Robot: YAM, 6 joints.
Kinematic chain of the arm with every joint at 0, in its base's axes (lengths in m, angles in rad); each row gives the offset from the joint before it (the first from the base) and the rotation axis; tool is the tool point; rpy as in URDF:
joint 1: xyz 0 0 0.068 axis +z
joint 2: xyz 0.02 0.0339 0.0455 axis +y
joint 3: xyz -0.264 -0.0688 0 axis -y
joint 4: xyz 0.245 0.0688 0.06 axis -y
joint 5: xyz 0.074 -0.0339 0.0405 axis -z
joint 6: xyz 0.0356 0 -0.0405 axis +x
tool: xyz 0 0 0 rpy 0 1.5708 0
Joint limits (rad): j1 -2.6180..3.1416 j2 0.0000..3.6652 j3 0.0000..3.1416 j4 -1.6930..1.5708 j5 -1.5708..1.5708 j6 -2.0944..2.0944
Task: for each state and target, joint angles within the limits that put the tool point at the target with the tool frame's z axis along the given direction. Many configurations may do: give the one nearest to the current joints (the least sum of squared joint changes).
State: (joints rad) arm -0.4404 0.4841 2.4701 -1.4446 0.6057 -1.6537
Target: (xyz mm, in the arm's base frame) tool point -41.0 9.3 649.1 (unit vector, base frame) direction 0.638 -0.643 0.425
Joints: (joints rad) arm -0.4678 1.1409 2.6617 -1.0615 0.2902 -1.6537
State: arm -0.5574 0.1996 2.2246 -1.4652 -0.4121 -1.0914
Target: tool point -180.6 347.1 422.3 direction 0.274 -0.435 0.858
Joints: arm -1.0874 0.3485 2.7334 -1.3526 -0.0404 -1.0914
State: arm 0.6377 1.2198 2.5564 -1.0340 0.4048 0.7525
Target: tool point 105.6 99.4 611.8 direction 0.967 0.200 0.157
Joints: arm 0.9138 1.2438 2.1280 -0.6775 0.6993 0.7525
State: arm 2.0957 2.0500 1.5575 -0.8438 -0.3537 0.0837
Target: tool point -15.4 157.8 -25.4 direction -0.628 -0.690 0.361
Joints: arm 1.5327 2.8904 0.9714 -1.6910 -0.6448 0.0837
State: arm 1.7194 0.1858 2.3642 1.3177 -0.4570 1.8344
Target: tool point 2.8 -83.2 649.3 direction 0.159 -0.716 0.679
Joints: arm 1.5212 1.0624 1.9676 1.4714 0.1956 1.8344
